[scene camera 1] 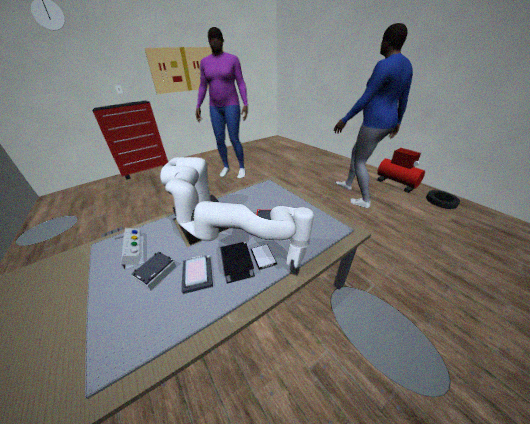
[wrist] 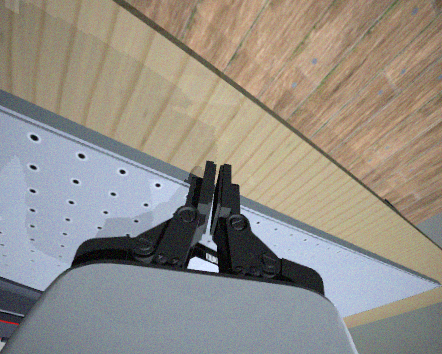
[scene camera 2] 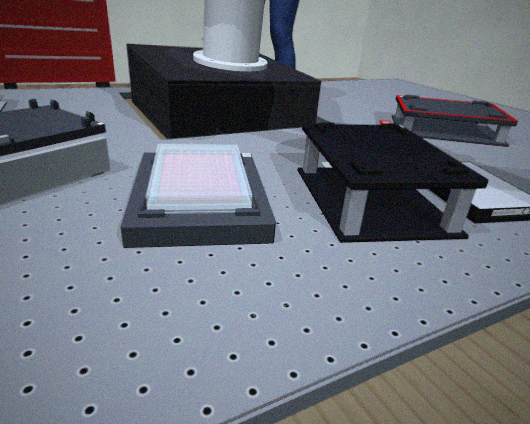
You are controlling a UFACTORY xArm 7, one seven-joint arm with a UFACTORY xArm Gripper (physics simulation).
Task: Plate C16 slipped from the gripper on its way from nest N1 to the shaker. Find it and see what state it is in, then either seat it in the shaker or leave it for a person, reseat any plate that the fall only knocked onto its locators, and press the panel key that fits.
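Frame: origin at the arm's base, x ahead, y left, z up, level; centimetres.
Seen in the pictures: gripper, fingertip midpoint: [scene camera 1: 294,273] [wrist: 215,178]; arm's base, link origin: [scene camera 2: 230,63].
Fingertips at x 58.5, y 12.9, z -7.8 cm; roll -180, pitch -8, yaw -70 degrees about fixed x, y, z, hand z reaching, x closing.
Observation:
Pixels of each thing's top centre, then the offset from my fingertips to it. "pt": a spot on its surface instead.
- clear plate with pink contents, top centre: [scene camera 2: 199,166] [scene camera 1: 195,269] dy -32.7, dx -26.7, dz +3.7 cm
- dark nest, top centre: [scene camera 2: 199,176] [scene camera 1: 196,270] dy -32.7, dx -26.7, dz +2.6 cm
- shaker-like grey block with clips, surface spot: [scene camera 2: 55,155] pt dy -43.8, dx -34.8, dz +3.4 cm
- button panel, top centre: [scene camera 1: 127,239] dy -52.7, dx -61.4, dz +8.3 cm
My gripper [scene camera 1: 294,271] [wrist: 215,178] is shut and empty, low by the front edge of the grey mat. A black, plate-sized body with a white top [scene camera 1: 263,255] [scene camera 2: 495,192] [wrist: 203,265] lies flat on the mat beside the black raised stand [scene camera 1: 237,261] [scene camera 2: 395,150]; it bears a barcode-like label. No C16 marking is legible. A clear plate with pink contents [scene camera 1: 196,271] [scene camera 2: 200,175] rests in a dark nest [scene camera 1: 197,288] [scene camera 2: 197,235]; I cannot tell if it sits fully down. The shaker-like grey block with clips [scene camera 1: 154,267] [scene camera 2: 55,155] carries no visible plate. The button panel [scene camera 1: 132,246] stands at left.
A red-rimmed stand [scene camera 1: 264,214] [scene camera 2: 455,109] is at the back right, partly behind the arm in scene camera 1. The arm's black base block [scene camera 2: 240,105] is behind the nest. Two people, in purple [scene camera 1: 220,80] and blue [scene camera 1: 390,90], stand beyond the table.

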